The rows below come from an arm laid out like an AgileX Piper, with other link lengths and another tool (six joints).
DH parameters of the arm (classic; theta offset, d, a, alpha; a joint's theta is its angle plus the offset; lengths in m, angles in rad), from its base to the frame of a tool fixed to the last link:
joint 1: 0 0.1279 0 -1.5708
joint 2: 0.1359 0 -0.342 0
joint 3: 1.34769 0 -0.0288 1.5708
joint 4: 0 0.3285 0 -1.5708
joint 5: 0 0 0 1.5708
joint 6: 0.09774 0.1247 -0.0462 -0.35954
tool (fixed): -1.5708 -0.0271 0 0
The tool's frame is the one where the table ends.
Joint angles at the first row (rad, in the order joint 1, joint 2, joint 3, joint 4, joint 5, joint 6):
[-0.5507, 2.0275, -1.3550, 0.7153, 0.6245, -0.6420]
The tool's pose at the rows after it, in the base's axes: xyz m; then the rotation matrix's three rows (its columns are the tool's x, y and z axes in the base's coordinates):
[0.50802, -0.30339, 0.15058], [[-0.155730, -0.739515, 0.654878], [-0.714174, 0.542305, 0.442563], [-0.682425, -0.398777, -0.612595]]
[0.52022, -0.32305, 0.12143], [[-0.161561, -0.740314, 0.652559], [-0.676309, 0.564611, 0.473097], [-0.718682, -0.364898, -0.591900]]
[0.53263, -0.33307, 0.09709], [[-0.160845, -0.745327, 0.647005], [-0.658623, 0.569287, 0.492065], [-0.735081, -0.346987, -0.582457]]
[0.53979, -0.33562, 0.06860], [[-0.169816, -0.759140, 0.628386], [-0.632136, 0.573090, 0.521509], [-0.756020, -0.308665, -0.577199]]
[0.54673, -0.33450, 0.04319], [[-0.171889, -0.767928, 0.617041], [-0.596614, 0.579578, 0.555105], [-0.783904, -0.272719, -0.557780]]
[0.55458, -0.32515, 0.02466], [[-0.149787, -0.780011, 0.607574], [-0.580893, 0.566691, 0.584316], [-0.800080, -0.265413, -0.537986]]
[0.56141, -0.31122, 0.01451], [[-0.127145, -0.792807, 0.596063], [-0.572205, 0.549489, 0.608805], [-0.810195, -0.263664, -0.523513]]
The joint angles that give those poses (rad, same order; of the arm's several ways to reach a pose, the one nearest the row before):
[-0.5967, 2.1572, -1.4497, 0.7872, 0.6856, -0.7213]
[-0.6191, 2.2609, -1.5426, 0.8202, 0.7312, -0.7367]
[-0.6239, 2.3447, -1.6201, 0.8331, 0.7539, -0.7429]
[-0.6239, 2.4170, -1.6702, 0.8406, 0.7808, -0.7431]
[-0.6206, 2.4817, -1.7148, 0.8666, 0.8112, -0.7490]
[-0.6056, 2.5248, -1.7346, 0.9063, 0.8197, -0.7876]
[-0.5841, 2.5439, -1.7346, 0.9380, 0.8216, -0.8199]

